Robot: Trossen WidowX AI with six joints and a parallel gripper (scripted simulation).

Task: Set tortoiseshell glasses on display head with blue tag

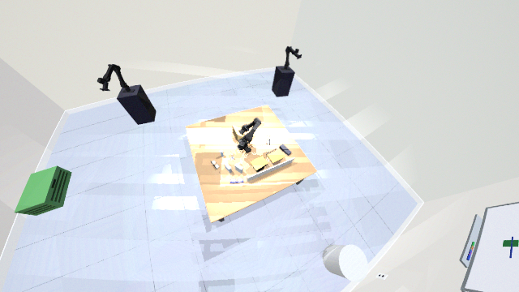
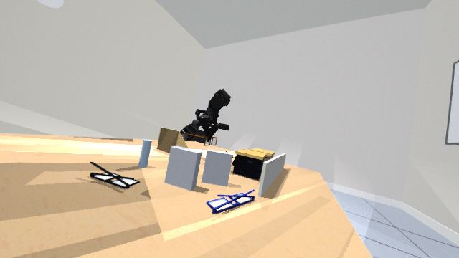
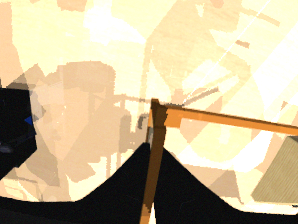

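My gripper tip is 60 mm past the pale blue cylinder, 260 mm to the left of it and 70 mm above it. Round my gripper tip: upright panel: 290 mm ahead, 230 mm to the left, 60 mm below.
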